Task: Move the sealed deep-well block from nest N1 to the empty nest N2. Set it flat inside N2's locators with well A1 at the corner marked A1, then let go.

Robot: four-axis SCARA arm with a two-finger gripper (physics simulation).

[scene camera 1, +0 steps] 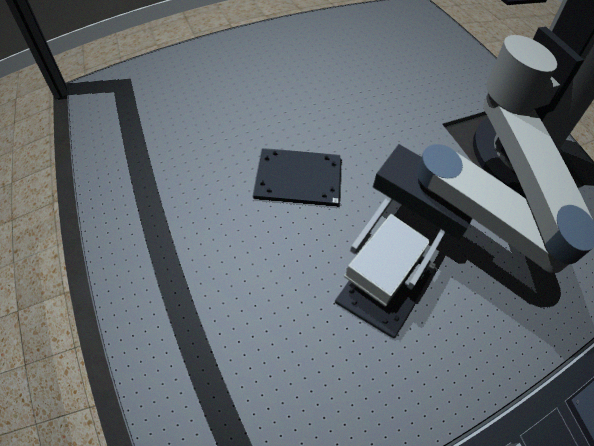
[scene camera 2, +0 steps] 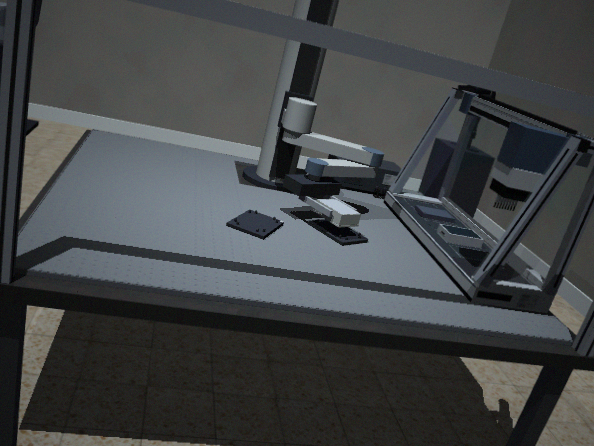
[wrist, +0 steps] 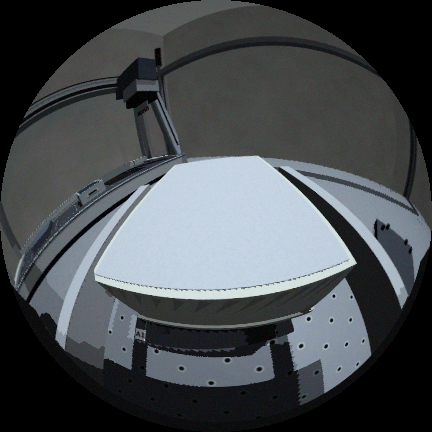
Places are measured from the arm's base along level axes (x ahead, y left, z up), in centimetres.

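Where they show: gripper, fingertip midpoint: [scene camera 1: 381, 268] [scene camera 2: 343, 213] [wrist: 214, 183]; arm's base at its link origin: [scene camera 2: 273, 181].
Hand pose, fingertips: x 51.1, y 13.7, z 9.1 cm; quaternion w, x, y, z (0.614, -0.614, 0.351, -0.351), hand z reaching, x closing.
Observation:
Things, the pixels of their top centre, and the offset from my fingertips. "pt": a spot on its surface instead.
- sealed deep-well block at its top centre: [wrist: 213, 179] [scene camera 1: 391, 252] [scene camera 2: 338, 206] dy -1.3, dx -2.2, dz +1.3 cm
- dark nest N2 at its top centre: [wrist: 202, 254] [scene camera 1: 389, 279] [scene camera 2: 339, 227] dy +0.8, dx -2.5, dz -5.6 cm
- Nest N1 at its top centre: [scene camera 1: 298, 170] [scene camera 2: 257, 218] dy -26.7, dx +2.6, dz -5.6 cm
- framed instrument at a spot on its surface: [wrist: 90, 192] pt dy +36.3, dx -2.7, dz -1.3 cm
- blue pipetting head at a spot on its surface: [scene camera 2: 530, 147] pt dy +36.1, dx +26.7, dz +36.2 cm
- dark post at a spot on its surface: [scene camera 1: 40, 50] pt dy -82.3, dx +50.9, dz +7.7 cm
The sealed deep-well block [scene camera 1: 389, 257] [scene camera 2: 345, 215] [wrist: 225, 230] is a white box with a plain pale top. My gripper [scene camera 1: 382, 265] [wrist: 214, 183] is shut on it, one finger along each long side. The block looks level and hangs above the dark nest N2 [scene camera 1: 371, 312] [scene camera 2: 350, 240] [wrist: 210, 336], roughly in line with it. N2's outer end and some locators show past the block. N2's A1 label shows below the block's near left corner in the wrist view. No well A1 mark shows on the block. Nest N1 [scene camera 1: 298, 175] [scene camera 2: 255, 223] [wrist: 397, 245] stands without a block.
The arm [scene camera 1: 490, 205] [scene camera 2: 345, 170] reaches in from its column. A framed instrument [scene camera 2: 430, 250] [wrist: 90, 192] with a blue pipetting head [scene camera 2: 530, 147] [wrist: 137, 75] stands on the table's right in scene camera 2. A dark post [scene camera 1: 40, 50] stands at the table corner.

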